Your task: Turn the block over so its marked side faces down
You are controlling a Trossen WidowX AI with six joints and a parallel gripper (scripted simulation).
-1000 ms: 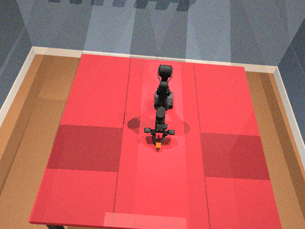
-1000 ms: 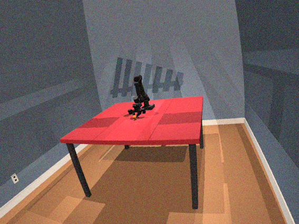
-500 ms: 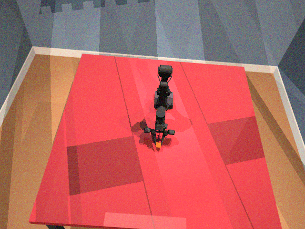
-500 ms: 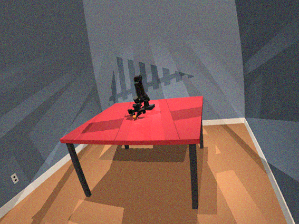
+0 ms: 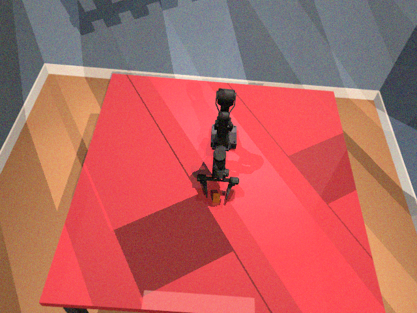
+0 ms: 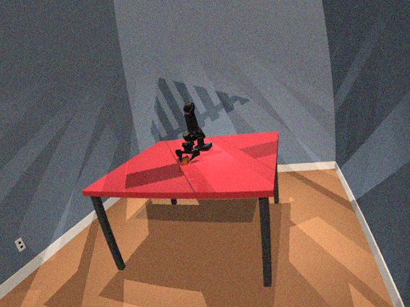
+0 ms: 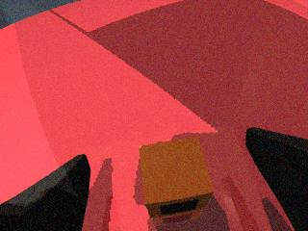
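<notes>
The block lies 20 mm behind my gripper tip and 10 mm below it.
</notes>
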